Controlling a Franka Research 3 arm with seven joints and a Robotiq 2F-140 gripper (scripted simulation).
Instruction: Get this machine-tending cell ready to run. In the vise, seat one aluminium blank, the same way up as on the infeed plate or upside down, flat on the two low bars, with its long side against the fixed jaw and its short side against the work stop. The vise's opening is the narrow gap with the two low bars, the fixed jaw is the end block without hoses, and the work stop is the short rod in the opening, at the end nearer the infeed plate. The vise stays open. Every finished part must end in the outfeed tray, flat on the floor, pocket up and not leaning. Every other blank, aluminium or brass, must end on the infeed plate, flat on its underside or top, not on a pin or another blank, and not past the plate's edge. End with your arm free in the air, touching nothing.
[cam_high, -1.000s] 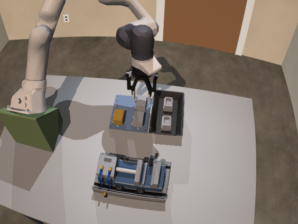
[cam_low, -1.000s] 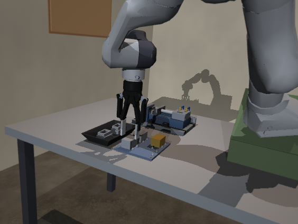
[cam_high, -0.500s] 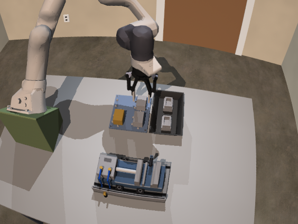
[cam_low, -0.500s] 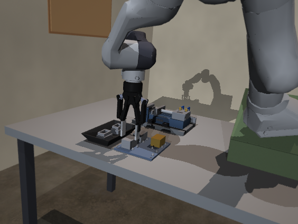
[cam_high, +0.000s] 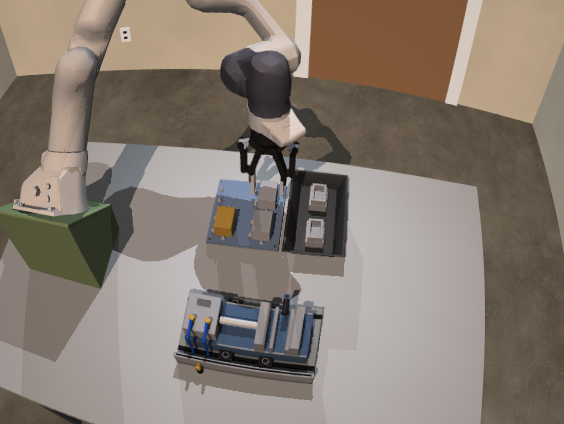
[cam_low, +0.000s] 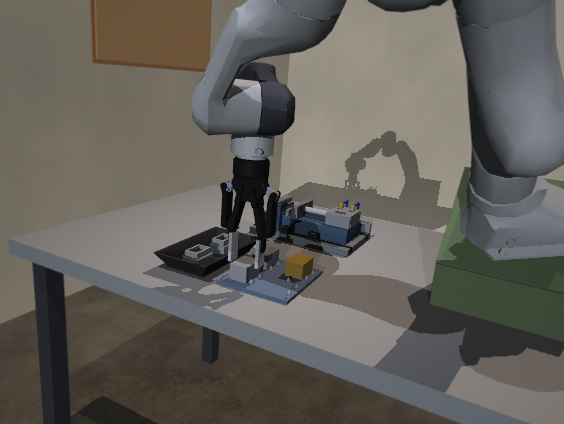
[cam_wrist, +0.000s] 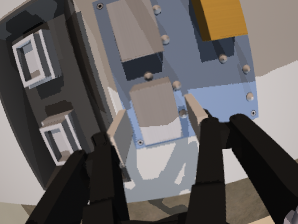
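Now: the aluminium blank 10 mm behind my hand, 90 mm to the right of it and 40 mm below it. Round my hand: brass blank 100 mm behind, 80 mm to the right, 40 mm below; then blue vise 30 mm behind, 370 mm to the right, 30 mm below.
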